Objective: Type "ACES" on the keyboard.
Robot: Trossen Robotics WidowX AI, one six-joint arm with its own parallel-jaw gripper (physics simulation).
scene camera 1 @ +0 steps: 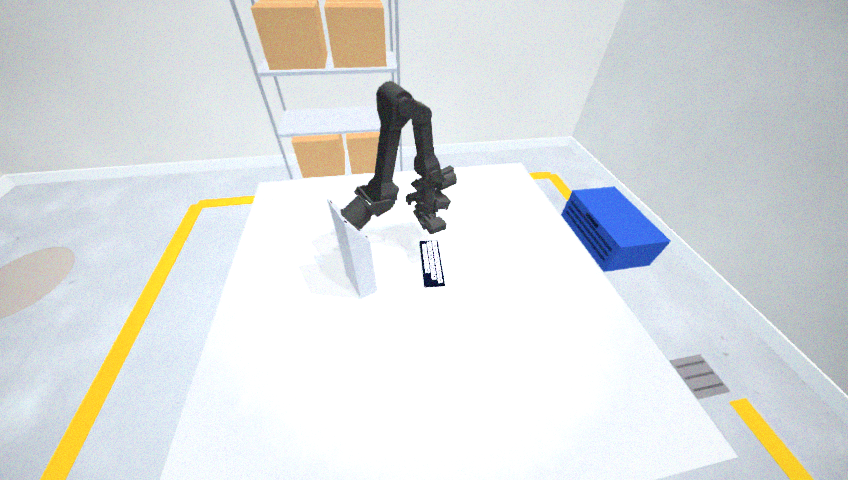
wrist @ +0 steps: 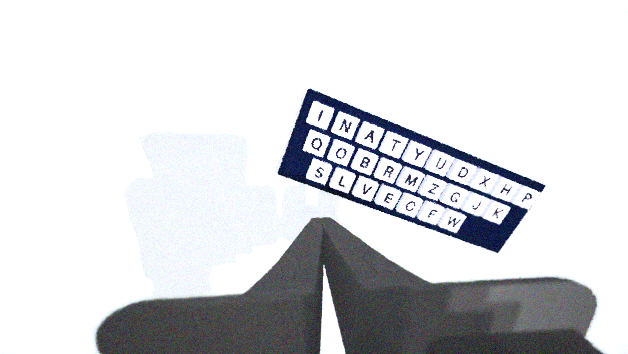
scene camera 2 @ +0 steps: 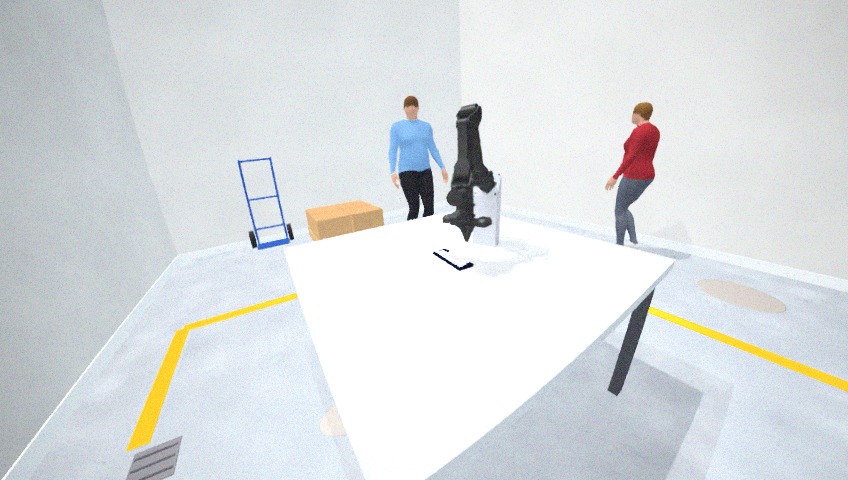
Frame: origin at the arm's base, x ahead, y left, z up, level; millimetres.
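Seen in the pictures: gripper, fingertip midpoint: (scene camera 1: 424, 228) (wrist: 320, 226) (scene camera 2: 466, 241); arm's base, link origin: (scene camera 1: 349, 220) (scene camera 2: 487, 185).
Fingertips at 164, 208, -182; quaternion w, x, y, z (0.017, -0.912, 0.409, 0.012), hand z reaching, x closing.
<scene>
Pixels of each thing's top centre, then the offset from my fingertips to it, as dx, dy, dz. Level surfaces: height alone.
- dark blue keyboard, top centre: (wrist: 416, 182) (scene camera 1: 431, 260) (scene camera 2: 451, 256) +45, -65, -83
- S key, top centre: (wrist: 319, 172) +2, -1, -83
- E key, top centre: (wrist: 388, 198) +21, -58, -83
- C key, top centre: (wrist: 410, 206) +28, -76, -83
- white table, surface height: dz -101
The dark blue keyboard (scene camera 1: 426, 280) (scene camera 2: 458, 267) (wrist: 486, 233) with white keys lies flat on the table. In the wrist view it is tilted, its right end lower. The A key (wrist: 369, 135) is in the top row. The S key (wrist: 318, 173), E key (wrist: 388, 198) and C key (wrist: 409, 205) are in the bottom row. My gripper (scene camera 1: 437, 228) (scene camera 2: 467, 238) (wrist: 320, 226) is shut and empty. Its tips hang above the table, apart from the keyboard, and show just below the S and L end of the bottom row in the wrist view.
A white upright panel (scene camera 1: 355, 259) (scene camera 2: 489, 220) stands on the white table (scene camera 1: 416, 368) (scene camera 2: 428, 339) beside the arm's base. Off the table are a shelf rack (scene camera 1: 330, 72) with boxes, a blue crate (scene camera 1: 624, 220), a hand truck (scene camera 2: 263, 198), cardboard boxes (scene camera 2: 345, 220) and two people.
</scene>
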